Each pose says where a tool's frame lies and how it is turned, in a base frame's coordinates. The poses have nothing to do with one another.
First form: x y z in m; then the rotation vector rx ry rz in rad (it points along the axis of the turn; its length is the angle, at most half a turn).
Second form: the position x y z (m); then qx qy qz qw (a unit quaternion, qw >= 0). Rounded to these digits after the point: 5 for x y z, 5 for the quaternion.
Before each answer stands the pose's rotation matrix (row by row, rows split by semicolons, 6 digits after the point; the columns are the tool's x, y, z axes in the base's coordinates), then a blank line. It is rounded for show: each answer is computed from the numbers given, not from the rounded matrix.
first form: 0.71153 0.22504 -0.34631 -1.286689 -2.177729 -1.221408
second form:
-0.537005 0.832829 0.134248; 0.548802 0.224043 0.805370; 0.640658 0.506163 -0.577371

0.71153 0.22504 -0.34631 -0.45175 -0.76459 -0.42883 0.16558
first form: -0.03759 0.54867 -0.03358 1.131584 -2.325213 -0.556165
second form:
-0.535307 -0.606573 -0.587805; -0.806900 0.572977 0.143562; 0.249718 0.551149 -0.796163

-0.03759 0.54867 -0.03358 0.41469 -0.85212 -0.20382 0.24572
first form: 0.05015 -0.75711 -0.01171 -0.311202 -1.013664 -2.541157
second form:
-0.901041 0.429346 0.061545; -0.269107 -0.664669 0.696990; 0.340157 0.611455 0.714434

0.05015 -0.75711 -0.01171 -0.11090 -0.36123 -0.90556 0.19282
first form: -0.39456 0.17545 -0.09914 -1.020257 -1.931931 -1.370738
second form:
-0.557120 0.830355 -0.011326; 0.263580 0.189748 0.945791; 0.787492 0.523934 -0.324577

-0.39456 0.17545 -0.09914 -0.38004 -0.71963 -0.51059 0.27751
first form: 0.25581 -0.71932 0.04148 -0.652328 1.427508 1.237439
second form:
-0.264184 -0.893173 0.363936; 0.233492 0.306889 0.922660; -0.935782 0.328728 0.127473

0.25581 -0.71932 0.04148 -0.27452 0.60075 0.52076 0.54087
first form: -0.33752 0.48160 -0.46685 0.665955 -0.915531 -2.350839
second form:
-0.740346 0.290579 -0.606178; -0.624013 -0.632419 0.458971; -0.249991 0.718060 0.649534

-0.33752 0.48160 -0.46685 0.24624 -0.33852 -0.86924 0.26304
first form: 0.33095 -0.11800 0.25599 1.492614 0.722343 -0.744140
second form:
0.594902 0.803122 -0.032958; 0.009074 -0.047710 -0.998820; -0.803747 0.593901 -0.035670

0.33095 -0.11800 0.25599 0.64774 0.31347 -0.32293 0.61472
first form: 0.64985 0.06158 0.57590 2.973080 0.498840 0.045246
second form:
0.945021 0.323108 0.050372; 0.326898 -0.937464 -0.119576; 0.008586 0.129468 -0.991546

0.64985 0.06158 0.57590 0.98413 0.16512 0.01498 0.06326
